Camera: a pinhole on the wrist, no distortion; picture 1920 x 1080 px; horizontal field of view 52.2 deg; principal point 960.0 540.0 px. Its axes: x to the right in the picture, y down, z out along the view. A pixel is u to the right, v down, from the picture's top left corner.
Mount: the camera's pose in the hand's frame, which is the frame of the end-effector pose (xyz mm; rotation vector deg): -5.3 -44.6 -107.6 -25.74 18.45 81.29
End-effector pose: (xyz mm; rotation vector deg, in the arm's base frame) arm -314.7 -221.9 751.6 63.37 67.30 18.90
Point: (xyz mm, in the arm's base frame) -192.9 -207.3 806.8
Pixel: 1177 186
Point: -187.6 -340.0 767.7
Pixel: 227 615
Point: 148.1 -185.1 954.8
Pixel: 1339 137
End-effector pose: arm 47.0 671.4 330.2 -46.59 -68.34 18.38
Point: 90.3 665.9 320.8
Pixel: 1416 232
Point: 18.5 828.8 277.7
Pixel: 1577 80
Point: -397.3 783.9 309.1
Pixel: 90 719
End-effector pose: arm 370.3 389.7 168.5 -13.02 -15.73 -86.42
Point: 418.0 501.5 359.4
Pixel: 558 614
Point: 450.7 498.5 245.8
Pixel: 1004 993
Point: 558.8 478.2 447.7
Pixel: 1082 380
